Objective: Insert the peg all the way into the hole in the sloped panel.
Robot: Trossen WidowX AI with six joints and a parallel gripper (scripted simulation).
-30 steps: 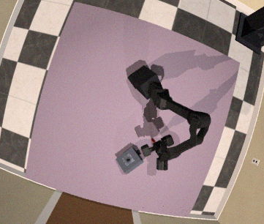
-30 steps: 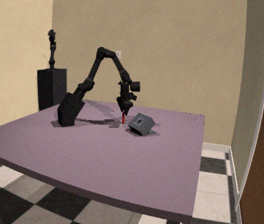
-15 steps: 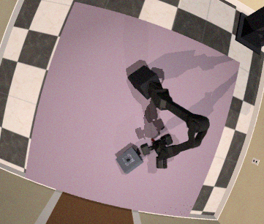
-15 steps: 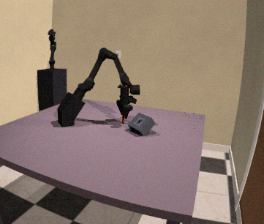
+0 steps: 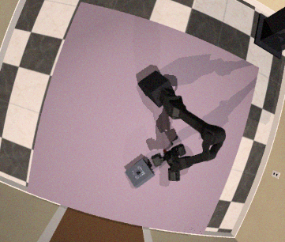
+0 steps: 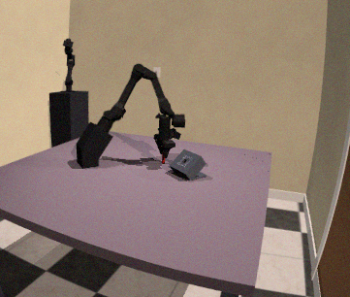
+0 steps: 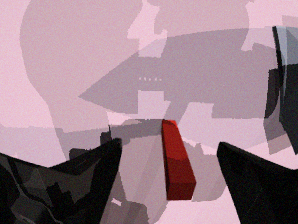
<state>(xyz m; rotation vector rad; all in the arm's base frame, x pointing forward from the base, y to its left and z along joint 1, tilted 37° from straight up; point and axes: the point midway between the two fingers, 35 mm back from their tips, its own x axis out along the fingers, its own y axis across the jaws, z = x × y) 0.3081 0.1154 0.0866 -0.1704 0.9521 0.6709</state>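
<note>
Right now the red peg is 30 mm below my hand.
</note>
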